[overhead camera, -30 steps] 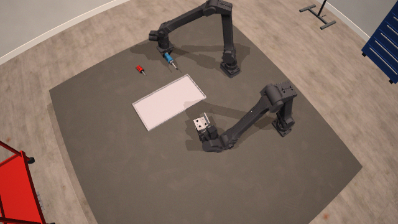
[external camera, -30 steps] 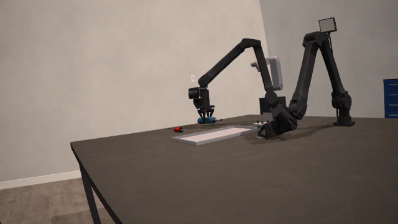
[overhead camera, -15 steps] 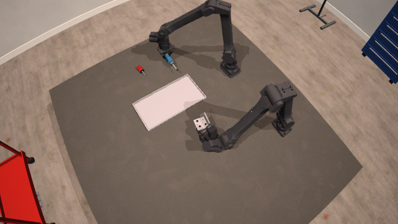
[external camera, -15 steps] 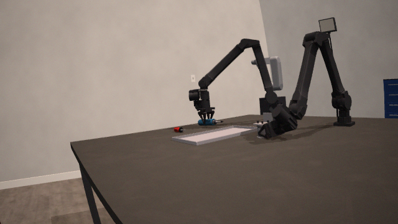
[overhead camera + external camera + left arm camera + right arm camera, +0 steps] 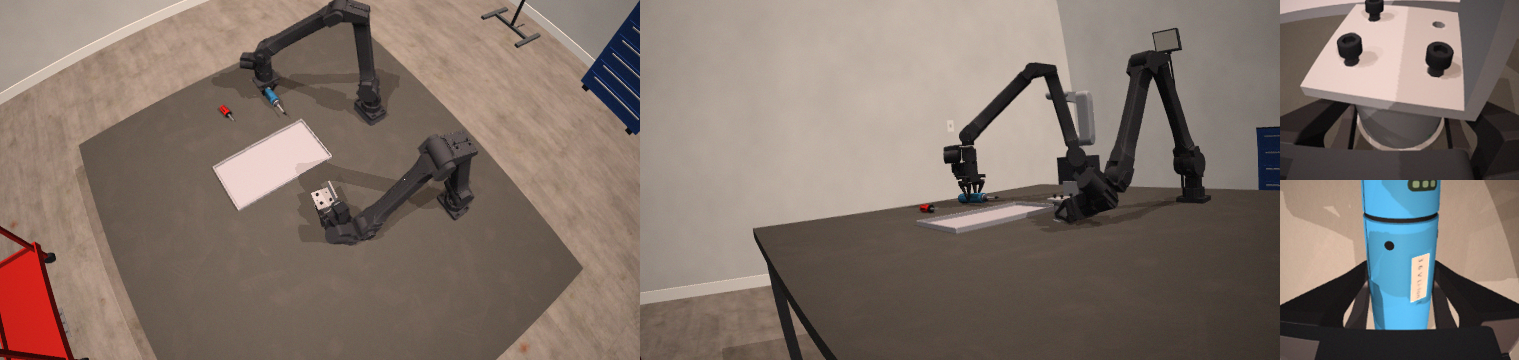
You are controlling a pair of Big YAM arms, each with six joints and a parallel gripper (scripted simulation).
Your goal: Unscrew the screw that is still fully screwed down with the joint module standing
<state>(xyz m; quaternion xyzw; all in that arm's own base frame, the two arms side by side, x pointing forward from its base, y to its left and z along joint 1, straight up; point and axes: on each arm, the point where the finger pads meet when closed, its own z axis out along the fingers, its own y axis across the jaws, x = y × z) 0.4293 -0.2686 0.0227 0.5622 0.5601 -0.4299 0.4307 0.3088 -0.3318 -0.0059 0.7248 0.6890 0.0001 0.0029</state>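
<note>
My left gripper is now 5 cm below the white bracket plate. From my left hand the other things lie so: red tool 58 cm to the right, 9 cm ahead, 1 cm below; then flat white tray 26 cm to the right, 6 cm ahead, 2 cm below.
</note>
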